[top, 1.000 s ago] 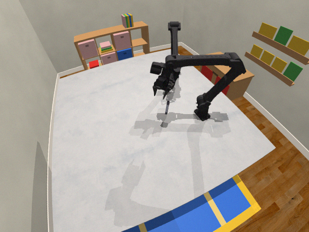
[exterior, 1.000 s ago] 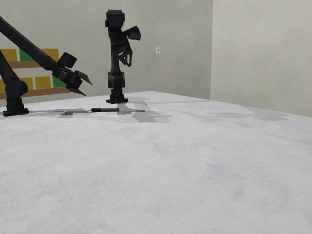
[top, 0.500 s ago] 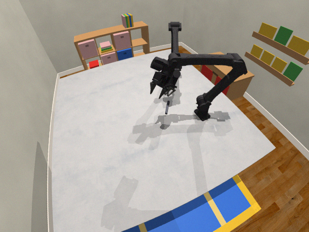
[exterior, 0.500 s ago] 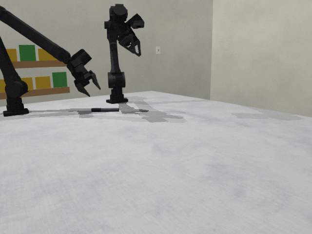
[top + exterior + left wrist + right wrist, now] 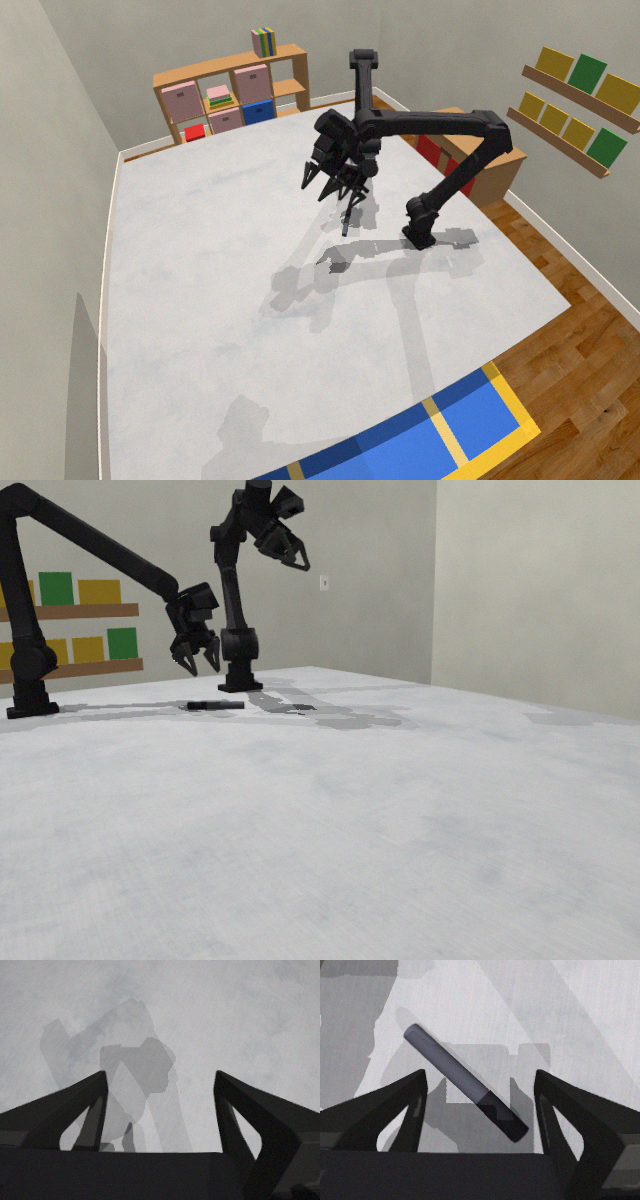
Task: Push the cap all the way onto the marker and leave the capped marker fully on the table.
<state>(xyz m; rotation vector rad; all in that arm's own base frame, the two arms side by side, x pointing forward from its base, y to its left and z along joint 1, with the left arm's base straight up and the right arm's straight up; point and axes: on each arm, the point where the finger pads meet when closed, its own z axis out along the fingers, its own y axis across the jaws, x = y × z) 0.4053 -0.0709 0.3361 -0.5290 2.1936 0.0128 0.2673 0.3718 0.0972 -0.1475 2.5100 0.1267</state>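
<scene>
Now: right hand 20 mm to the right of the marker and 90 mm above it. Also, from my right hand: black cap (30 mm behind, 20 mm to the right, 90 mm below).
</scene>
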